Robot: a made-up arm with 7 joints. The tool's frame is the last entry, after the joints. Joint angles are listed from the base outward. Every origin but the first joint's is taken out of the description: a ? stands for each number. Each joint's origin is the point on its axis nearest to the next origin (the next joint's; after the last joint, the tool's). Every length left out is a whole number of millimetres.
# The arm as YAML. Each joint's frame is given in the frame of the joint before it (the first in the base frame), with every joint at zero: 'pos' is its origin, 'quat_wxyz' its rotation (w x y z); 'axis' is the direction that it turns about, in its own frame. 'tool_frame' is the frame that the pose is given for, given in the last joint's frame.
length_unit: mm
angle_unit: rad
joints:
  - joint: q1
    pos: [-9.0, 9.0, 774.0]
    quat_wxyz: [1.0, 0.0, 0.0, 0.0]
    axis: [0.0, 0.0, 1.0]
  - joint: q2
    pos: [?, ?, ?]
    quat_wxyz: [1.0, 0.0, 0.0, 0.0]
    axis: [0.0, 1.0, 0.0]
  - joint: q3
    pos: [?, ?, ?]
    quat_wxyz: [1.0, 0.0, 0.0, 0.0]
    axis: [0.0, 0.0, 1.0]
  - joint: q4
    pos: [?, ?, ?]
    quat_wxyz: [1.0, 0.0, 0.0, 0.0]
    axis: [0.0, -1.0, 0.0]
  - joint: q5
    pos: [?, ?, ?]
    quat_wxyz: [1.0, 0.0, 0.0, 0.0]
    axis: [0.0, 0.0, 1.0]
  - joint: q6
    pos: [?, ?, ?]
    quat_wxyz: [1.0, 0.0, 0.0, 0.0]
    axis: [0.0, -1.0, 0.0]
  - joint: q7
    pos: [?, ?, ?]
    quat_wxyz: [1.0, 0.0, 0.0, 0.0]
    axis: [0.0, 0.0, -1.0]
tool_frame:
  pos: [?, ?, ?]
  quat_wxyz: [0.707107, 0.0, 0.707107, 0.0]
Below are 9 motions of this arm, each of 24 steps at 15 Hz.
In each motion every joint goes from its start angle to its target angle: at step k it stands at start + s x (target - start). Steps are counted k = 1, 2, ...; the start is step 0. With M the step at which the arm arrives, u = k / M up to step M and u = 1 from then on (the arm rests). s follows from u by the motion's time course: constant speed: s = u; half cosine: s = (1 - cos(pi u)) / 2; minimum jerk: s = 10 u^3 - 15 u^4 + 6 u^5.
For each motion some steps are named. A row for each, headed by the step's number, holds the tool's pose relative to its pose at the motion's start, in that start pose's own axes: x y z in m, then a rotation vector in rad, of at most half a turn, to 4 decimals.
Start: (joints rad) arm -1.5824 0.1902 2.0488 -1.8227 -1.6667 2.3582 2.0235
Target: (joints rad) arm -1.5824 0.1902 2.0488 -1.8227 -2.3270 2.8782 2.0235
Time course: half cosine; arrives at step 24
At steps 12, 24:
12: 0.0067 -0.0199 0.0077 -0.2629 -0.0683 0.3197
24: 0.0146 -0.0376 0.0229 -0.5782 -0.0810 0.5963

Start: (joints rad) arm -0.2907 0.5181 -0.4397 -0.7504 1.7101 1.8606 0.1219
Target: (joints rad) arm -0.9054 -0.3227 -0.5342 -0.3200 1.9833 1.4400 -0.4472
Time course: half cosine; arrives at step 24
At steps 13, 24:
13: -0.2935 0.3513 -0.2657 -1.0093 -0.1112 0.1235
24: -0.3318 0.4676 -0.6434 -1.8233 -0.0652 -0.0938

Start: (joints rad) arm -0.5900 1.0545 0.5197 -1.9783 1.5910 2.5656 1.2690
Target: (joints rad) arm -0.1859 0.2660 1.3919 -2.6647 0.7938 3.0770 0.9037
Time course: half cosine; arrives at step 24
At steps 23, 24:
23: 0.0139 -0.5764 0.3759 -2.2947 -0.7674 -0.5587
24: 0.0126 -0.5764 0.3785 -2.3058 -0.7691 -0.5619

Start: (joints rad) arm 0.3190 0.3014 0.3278 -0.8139 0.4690 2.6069 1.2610
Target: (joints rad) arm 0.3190 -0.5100 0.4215 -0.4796 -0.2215 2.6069 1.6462
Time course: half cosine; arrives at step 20
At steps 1, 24:
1: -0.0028 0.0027 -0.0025 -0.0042 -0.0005 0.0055
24: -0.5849 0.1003 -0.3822 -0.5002 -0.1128 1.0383

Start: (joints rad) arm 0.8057 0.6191 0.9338 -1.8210 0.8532 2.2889 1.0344
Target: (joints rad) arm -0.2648 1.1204 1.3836 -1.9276 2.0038 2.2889 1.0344
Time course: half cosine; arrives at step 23
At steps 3, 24:
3: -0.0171 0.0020 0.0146 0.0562 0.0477 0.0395
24: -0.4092 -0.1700 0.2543 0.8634 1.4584 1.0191

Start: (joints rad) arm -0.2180 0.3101 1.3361 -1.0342 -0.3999 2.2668 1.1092
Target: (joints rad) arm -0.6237 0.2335 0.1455 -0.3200 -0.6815 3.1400 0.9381
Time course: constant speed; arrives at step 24
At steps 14, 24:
14: -0.2124 -0.2005 0.2688 -0.2439 -1.2747 -0.0813
24: -0.4370 -0.2541 0.2541 -0.9268 -1.9349 -0.4342

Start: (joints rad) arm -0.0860 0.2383 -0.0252 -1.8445 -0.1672 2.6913 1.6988
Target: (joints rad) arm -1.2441 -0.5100 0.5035 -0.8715 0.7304 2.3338 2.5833
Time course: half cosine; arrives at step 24
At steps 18, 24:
18: -0.7455 0.0141 0.0740 1.0833 0.5544 1.0580
24: -0.8070 -0.0330 -0.0287 1.0380 0.6883 1.1234

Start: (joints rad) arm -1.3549 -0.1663 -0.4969 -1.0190 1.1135 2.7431 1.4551
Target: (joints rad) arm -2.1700 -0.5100 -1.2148 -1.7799 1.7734 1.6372 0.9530
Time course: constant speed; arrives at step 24
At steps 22, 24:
22: -0.6520 0.3006 0.1691 0.0021 -0.1063 0.2779
24: -0.7304 0.2809 0.1572 -0.0393 -0.0513 0.3471

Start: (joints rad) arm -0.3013 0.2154 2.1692 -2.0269 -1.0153 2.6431 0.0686
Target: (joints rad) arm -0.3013 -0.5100 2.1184 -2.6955 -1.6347 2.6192 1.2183
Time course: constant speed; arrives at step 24
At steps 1, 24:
1: 0.0116 0.0186 -0.0063 -0.0086 0.0358 0.0019
24: 0.0898 0.2685 -0.3432 -0.2027 0.7628 -0.1790

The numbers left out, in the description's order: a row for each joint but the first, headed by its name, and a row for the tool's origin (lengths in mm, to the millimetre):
q2: 18.0 -44.0 0.0
q3: -4.0 0.0 297.0
q4: 130.0 11.0 0.0
q5: -88.0 0.0 435.0
q6: 24.0 49.0 0.0
q7: 35.0 0.0 19.0
tool: -13.0 -6.0 0.0

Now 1 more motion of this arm.
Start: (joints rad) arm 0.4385 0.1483 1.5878 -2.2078 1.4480 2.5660 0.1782
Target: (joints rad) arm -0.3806 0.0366 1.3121 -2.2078 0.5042 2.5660 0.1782
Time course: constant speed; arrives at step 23
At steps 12, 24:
12: -0.2010 -0.0264 0.1702 -0.0898 -0.5043 -0.1206
24: -0.4138 -0.1336 0.2336 -0.0130 -0.8989 -0.3856

